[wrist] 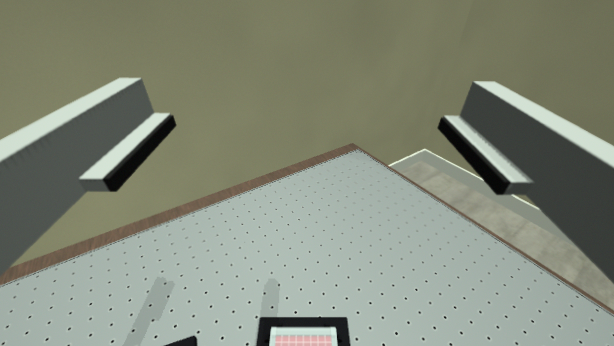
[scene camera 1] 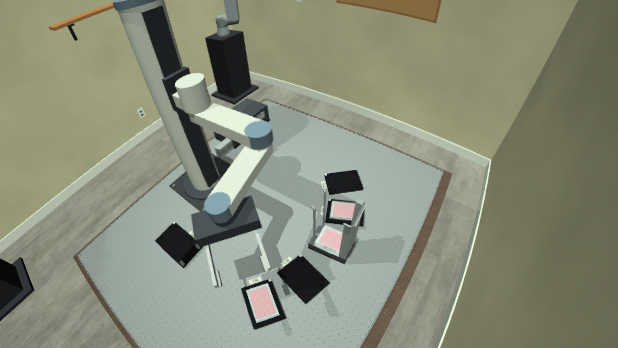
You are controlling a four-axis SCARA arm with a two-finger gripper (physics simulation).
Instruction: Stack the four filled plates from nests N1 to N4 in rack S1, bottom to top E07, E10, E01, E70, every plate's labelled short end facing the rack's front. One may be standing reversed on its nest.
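Frame: origin at the arm's base, x left, y ahead, z down, level; millimetres.
Seen in the pictures: gripper, fingertip midpoint: (wrist: 307,102) (scene camera 1: 242,278); arm's base at its link origin: (scene camera 1: 207,181).
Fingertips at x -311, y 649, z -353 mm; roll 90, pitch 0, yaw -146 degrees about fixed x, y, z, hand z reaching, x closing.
Pixels of each thing's top centre, then the offset from my fingertips to it. "*": a spot on its surface instead.
- filled pink plate at its top centre: (scene camera 1: 261,301) dy -20, dx +15, dz +314 mm
- front nest at its top centre: (scene camera 1: 262,302) dy -20, dx +15, dz +318 mm
- Rack S1 at its top centre: (scene camera 1: 337,204) dy +61, dx +356, dz +48 mm
- dark box at a spot on its surface: (scene camera 1: 250,111) * dy -727, dx +761, dz +225 mm
My gripper (scene camera 1: 242,276) (wrist: 307,102) is open and empty, its fingers spread wide. It hangs high above the board, up and to the left of the front nest. A filled pink plate (scene camera 1: 262,301) (wrist: 303,341) lies on that front nest (scene camera 1: 281,315) (wrist: 303,322), low in the wrist view and cut off by its edge. Rack S1 (scene camera 1: 326,252) stands further right with a pink plate (scene camera 1: 330,239) between its posts; how many plates are stacked there cannot be told. Another pink plate (scene camera 1: 343,210) lies on a nest behind the rack. The plates' labels are not readable.
Bare black nests stand at the left (scene camera 1: 177,244), between the front nest and the rack (scene camera 1: 303,279), and behind the rack (scene camera 1: 343,181). The rack's upright posts stand tall. A dark box (scene camera 1: 250,111) and a black pedestal (scene camera 1: 228,65) stand at the back.
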